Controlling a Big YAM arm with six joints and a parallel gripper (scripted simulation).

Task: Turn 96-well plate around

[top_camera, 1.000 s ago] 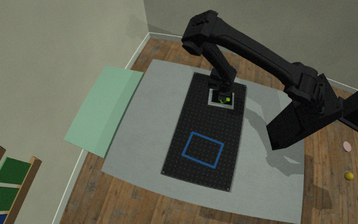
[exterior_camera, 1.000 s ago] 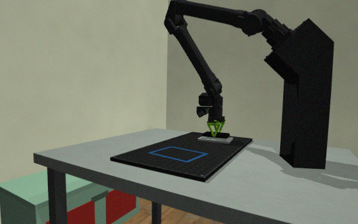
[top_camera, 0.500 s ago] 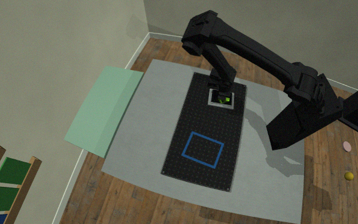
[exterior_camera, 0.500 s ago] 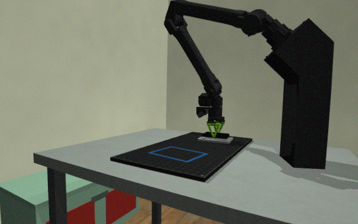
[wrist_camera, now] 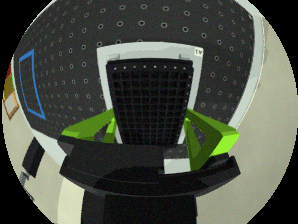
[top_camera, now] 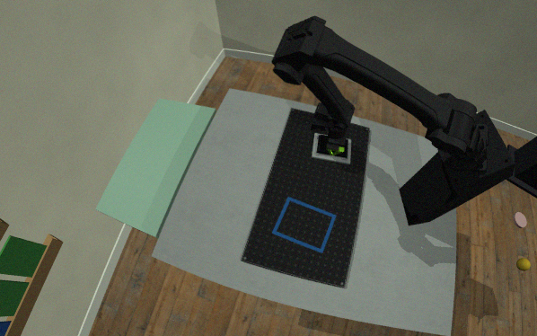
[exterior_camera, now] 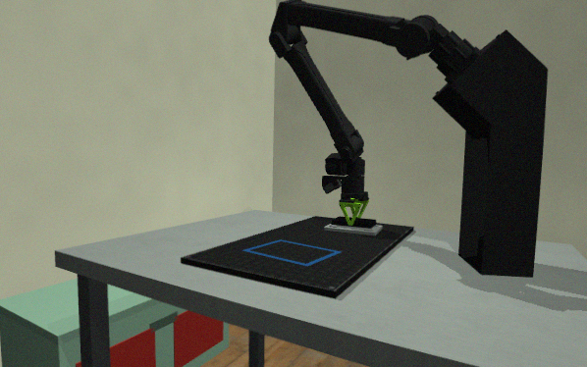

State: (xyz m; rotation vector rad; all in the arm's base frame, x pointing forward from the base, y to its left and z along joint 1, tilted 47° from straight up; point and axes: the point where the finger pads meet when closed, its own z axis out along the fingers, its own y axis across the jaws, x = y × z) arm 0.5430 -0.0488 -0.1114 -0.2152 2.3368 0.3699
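Right now the black 96-well plate is right at my hand. From my hand the other things lie so: plate nest N1: 20 mm below; then A1 mark: 90 mm ahead, 20 mm to the right, 20 mm below.
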